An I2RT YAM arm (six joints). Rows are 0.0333 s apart.
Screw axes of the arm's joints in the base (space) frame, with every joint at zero. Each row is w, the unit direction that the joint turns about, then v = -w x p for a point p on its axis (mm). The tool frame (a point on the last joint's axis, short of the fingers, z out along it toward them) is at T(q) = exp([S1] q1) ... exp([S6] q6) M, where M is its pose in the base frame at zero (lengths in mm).
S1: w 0 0 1 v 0.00 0.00 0.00
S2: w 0 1 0 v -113.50 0.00 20.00
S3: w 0 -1 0 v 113.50 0.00 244.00
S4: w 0 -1 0 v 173.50 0.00 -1.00
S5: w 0 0 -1 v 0.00 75.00 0.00
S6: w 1 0 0 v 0.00 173.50 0.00
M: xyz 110.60 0.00 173.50 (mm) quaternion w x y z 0.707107 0 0.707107 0
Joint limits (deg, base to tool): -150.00..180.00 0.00..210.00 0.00..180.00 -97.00..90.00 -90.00..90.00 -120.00..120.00
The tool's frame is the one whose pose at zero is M.
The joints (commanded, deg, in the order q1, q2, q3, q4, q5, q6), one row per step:
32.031, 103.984, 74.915, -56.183, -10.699, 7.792
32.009, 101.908, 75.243, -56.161, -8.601, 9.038
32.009, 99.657, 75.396, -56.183, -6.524, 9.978
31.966, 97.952, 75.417, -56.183, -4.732, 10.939
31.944, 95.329, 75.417, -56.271, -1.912, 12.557
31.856, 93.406, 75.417, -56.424, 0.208, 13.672
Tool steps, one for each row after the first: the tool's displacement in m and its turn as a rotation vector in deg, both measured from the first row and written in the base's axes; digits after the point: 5 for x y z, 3 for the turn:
-0.00105, -0.00232, 0.01267, -0.486, -2.918, -1.462
-0.00336, -0.00528, 0.02546, -0.910, -5.851, -2.687
-0.00538, -0.00814, 0.03465, -1.409, -8.078, -3.988
-0.00927, -0.01277, 0.04845, -2.194, -11.418, -6.188
-0.01238, -0.01683, 0.05839, -2.807, -13.840, -7.880

